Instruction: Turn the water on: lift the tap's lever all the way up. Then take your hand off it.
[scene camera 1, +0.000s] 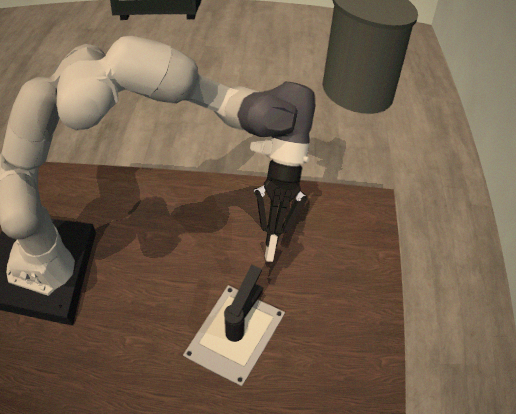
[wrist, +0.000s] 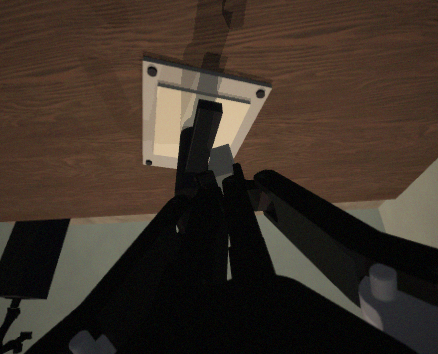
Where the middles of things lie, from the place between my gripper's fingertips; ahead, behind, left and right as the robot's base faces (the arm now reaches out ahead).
The pale plate (scene camera 1: 195, 352) is 8 cm behind my hand, 14 cm to the right of it and 16 cm below it.
